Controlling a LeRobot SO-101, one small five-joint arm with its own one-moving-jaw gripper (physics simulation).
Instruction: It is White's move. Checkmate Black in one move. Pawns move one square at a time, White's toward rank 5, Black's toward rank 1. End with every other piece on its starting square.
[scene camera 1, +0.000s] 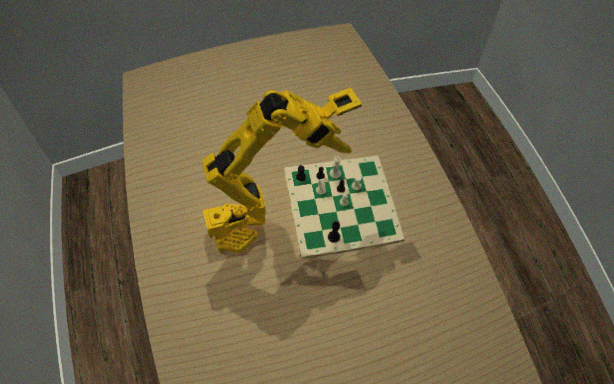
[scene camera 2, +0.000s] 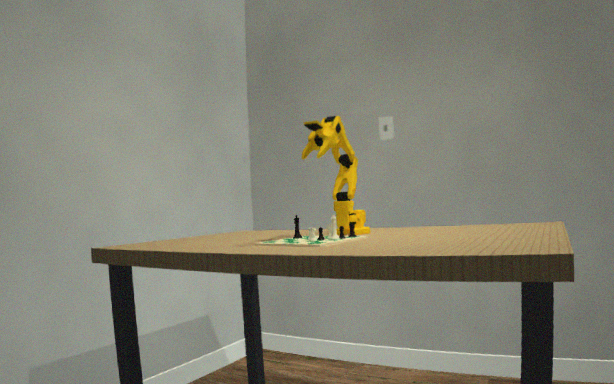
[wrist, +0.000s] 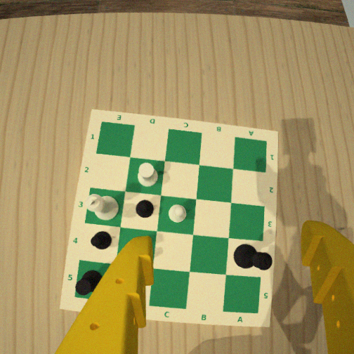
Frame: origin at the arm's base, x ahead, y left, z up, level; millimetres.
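Where they show: hand at its tool point: (scene camera 1: 338, 132) (scene camera 2: 317, 156); arm's base at its link origin: (scene camera 1: 242, 227) (scene camera 2: 349, 234).
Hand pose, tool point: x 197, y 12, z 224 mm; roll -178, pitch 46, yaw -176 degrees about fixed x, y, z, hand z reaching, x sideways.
Note:
Each offset is from my tool point to the top centre of the thing. "spot": to the spot under its first point. Level surfaces: height alone.
My gripper (scene camera 1: 345, 140) (scene camera 2: 311, 157) (wrist: 227, 232) is open and empty, high above the board @(spot: dx +104, dy -138, dz -219 mm) (scene camera 1: 398, 239) (wrist: 272, 320). A tall white piece @(dx +31, dy +55, dz -154 mm) (scene camera 1: 336, 169) (scene camera 2: 333, 228) (wrist: 106, 207) stands on E3. A white piece @(dx +64, dy +11, dz -185 mm) (scene camera 1: 356, 185) (wrist: 147, 175) is on D2, a white pawn @(dx +24, dy -20, dz -186 mm) (scene camera 1: 344, 200) (wrist: 177, 213) on C3. A white piece @(dx -13, dy +22, dz -178 mm) (scene camera 1: 321, 188) on D4 is hidden behind the left jaw in the wrist view. Black pawns stand on D3 and E4. A black piece @(dx -43, dy +69, dz -185 mm) (scene camera 1: 301, 174) (wrist: 91, 280) is on E5. The tall black piece @(dx -24, dy -90, dz -154 mm) (scene camera 1: 334, 233) (scene camera 2: 297, 228) (wrist: 245, 256) is on A4.
The board lies on a wooden table @(dz -224 mm) (scene camera 1: 280, 345) (scene camera 2: 425, 242) (wrist: 200, 65). The arm's yellow base (scene camera 1: 220, 220) stands beside the board's rank 5 side. The arm's shadow falls beside and partly onto the board. The pieces around D3 stand close together on neighbouring squares.

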